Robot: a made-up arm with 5 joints. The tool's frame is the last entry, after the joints. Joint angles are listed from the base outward.
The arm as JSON. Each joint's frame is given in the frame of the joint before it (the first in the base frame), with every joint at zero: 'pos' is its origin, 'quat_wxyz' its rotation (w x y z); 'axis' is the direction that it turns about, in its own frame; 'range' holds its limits. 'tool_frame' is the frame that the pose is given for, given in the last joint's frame.
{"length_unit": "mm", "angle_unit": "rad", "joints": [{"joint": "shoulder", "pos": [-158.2, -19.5, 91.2], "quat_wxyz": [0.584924, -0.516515, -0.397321, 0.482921], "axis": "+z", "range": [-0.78, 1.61]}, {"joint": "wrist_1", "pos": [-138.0, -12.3, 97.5], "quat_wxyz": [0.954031, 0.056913, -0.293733, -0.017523], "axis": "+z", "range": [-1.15, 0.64]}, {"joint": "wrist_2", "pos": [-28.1, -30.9, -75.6], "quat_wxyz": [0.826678, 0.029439, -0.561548, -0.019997], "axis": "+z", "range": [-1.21, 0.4]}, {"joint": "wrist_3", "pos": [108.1, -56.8, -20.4], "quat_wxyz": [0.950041, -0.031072, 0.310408, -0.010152], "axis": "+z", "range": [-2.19, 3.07]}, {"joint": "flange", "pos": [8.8, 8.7, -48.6], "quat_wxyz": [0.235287, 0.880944, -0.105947, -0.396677], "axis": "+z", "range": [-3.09, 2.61]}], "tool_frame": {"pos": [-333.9, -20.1, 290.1], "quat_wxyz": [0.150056, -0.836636, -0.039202, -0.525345]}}
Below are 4 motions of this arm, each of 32 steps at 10 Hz.
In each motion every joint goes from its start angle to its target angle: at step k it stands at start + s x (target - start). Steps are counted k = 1, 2, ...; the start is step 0. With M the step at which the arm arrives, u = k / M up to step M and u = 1 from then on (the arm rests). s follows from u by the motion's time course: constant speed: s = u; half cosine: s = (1 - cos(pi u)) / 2; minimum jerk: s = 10 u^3 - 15 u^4 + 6 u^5.
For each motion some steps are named. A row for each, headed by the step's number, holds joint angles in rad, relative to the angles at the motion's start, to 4 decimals.
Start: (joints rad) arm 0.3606 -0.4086 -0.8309 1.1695 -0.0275
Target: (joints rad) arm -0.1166 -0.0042 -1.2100 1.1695 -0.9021
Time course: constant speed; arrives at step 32
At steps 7, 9, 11, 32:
7: -0.1044 0.0885 -0.0829 0.0000 -0.1913
9: -0.1342 0.1137 -0.1066 0.0000 -0.2460
11: -0.1640 0.1390 -0.1303 0.0000 -0.3006
32: -0.4772 0.4044 -0.3791 0.0000 -0.8746

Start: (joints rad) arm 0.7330 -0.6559 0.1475 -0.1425 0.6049
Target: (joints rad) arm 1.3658 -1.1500 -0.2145 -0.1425 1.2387
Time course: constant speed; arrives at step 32
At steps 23, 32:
23: 0.4548 -0.3551 -0.2602 0.0000 0.4555
32: 0.6328 -0.4941 -0.3620 0.0000 0.6338

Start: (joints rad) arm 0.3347 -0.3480 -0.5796 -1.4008 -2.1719
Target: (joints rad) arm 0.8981 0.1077 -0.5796 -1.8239 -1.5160
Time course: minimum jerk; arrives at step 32
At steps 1, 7, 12, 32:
1: 0.0002 0.0001 0.0000 -0.0001 0.0002
7: 0.0413 0.0334 0.0000 -0.0310 0.0481
12: 0.1551 0.1254 0.0000 -0.1164 0.1805
32: 0.5634 0.4557 0.0000 -0.4231 0.6559

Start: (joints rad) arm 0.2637 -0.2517 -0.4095 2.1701 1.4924
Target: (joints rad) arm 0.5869 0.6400 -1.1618 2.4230 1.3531
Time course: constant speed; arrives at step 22
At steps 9, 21, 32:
9: 0.1322 0.3648 -0.3078 0.1035 -0.0570
21: 0.3085 0.8512 -0.7181 0.2414 -0.1330
32: 0.3232 0.8917 -0.7523 0.2529 -0.1393

